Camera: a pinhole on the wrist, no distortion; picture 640 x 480 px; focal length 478.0 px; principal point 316.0 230.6 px. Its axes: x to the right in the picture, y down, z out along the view. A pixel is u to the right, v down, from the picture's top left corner.
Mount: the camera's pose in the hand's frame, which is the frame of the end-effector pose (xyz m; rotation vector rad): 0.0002 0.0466 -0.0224 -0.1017 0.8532 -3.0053
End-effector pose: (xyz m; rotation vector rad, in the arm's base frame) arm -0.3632 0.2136 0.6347 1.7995 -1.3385 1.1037
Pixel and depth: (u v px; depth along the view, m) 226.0 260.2 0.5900
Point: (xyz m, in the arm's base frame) 0.0489 -0.1565 0.5639
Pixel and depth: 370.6 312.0 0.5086
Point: 0.0096 -0.0066 0.4466
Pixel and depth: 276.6 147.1 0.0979
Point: -0.3535 0.1450 0.6169
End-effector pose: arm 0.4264 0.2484 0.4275 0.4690 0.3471 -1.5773
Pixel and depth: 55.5 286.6 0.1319
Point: 0.3846 0.1424 0.4524
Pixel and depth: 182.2 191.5 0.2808
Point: 0.3268 0.0588 0.5679
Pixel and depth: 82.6 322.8 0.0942
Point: 0.4046 0.1817 0.4398
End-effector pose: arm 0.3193 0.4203 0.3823 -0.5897 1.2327 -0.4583
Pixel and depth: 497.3 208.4 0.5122
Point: 0.6927 0.4333 0.7278
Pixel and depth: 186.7 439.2 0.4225
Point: 0.5786 0.1202 0.5393
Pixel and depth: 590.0 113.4 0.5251
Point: 0.7341 0.5714 0.7702
